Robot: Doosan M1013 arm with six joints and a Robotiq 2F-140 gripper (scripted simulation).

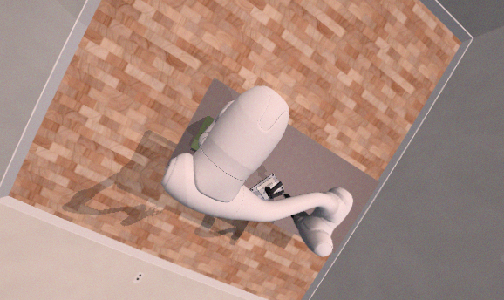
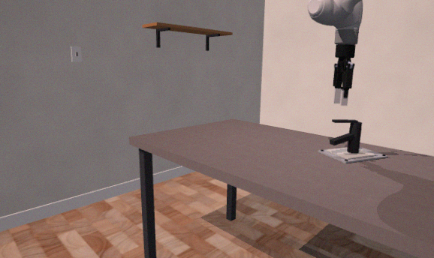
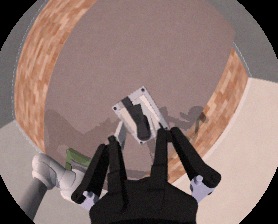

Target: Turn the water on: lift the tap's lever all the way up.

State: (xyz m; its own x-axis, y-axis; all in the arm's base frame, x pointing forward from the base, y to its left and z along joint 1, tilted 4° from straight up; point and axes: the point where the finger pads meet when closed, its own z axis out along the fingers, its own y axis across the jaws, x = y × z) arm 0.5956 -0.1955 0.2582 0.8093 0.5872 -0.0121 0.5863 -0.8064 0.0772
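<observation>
Right now my hand is 100 mm above the lever, 20 mm to the left of it and 20 mm past it. The rest, counted from my hand: black tap (160 mm below, 50 mm behind, 30 mm to the right).
</observation>
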